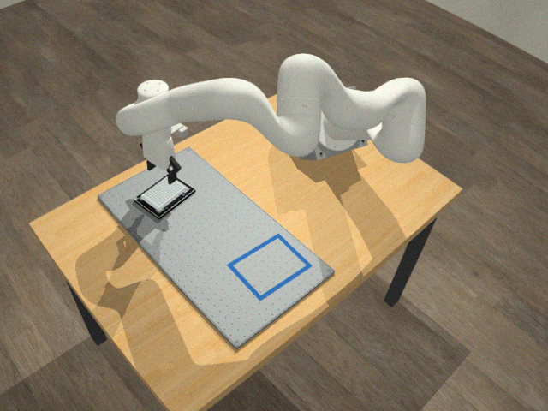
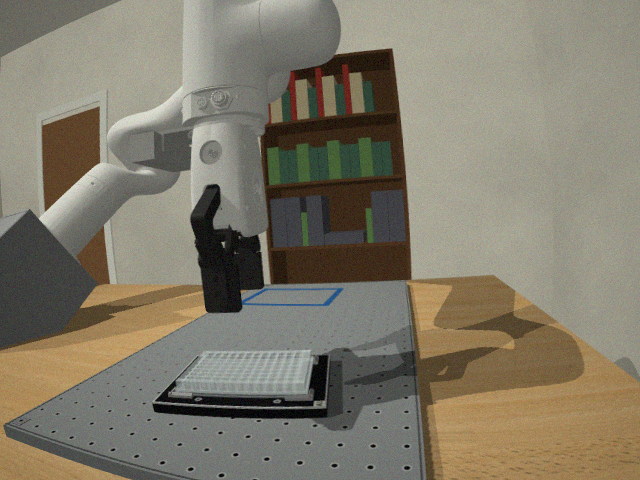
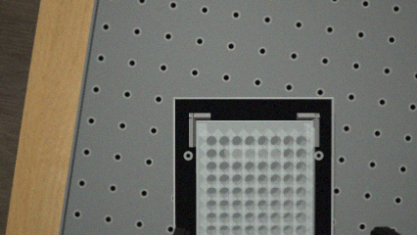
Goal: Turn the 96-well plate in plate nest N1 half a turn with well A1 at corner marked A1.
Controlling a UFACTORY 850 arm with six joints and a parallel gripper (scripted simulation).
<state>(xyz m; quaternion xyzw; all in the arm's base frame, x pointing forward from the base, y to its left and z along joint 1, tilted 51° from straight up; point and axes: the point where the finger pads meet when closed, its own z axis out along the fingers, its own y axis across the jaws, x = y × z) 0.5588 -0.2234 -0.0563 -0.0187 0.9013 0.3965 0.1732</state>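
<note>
Right now my hand is 9 cm above the 96-well plate. The rest, counted from my hand: A1 corner mark: 9 cm below, 8 cm ahead, 4 cm to the right; then black plate nest N1: 10 cm below.
</note>
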